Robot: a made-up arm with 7 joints. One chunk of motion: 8 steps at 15 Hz.
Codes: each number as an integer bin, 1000 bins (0 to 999) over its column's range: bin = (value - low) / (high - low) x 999, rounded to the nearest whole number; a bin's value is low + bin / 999 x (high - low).
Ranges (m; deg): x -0.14..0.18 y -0.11..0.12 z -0.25..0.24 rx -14..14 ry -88..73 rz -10..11
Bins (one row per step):
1: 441 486 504 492 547 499
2: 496 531 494 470 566 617
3: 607 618 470 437 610 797
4: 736 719 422 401 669 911
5: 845 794 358 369 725 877
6: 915 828 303 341 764 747
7: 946 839 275 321 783 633
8: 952 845 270 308 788 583
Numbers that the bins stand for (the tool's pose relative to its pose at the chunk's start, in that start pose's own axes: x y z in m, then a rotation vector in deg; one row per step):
1: 0.0013 0.0019 -0.0028 -0.21 0.16 0.49
2: 0.0189 0.0123 -0.0077 -0.83 3.22 2.97
3: 0.0544 0.0323 -0.0195 -1.75 10.31 6.75
4: 0.0958 0.0555 -0.0430 -2.76 19.82 9.15
5: 0.1307 0.0728 -0.0744 -3.66 28.84 8.44
6: 0.1531 0.0806 -0.1014 -4.44 35.13 5.70
7: 0.1630 0.0832 -0.1151 -5.00 38.19 3.31
8: 0.1649 0.0845 -0.1176 -5.37 38.99 2.26

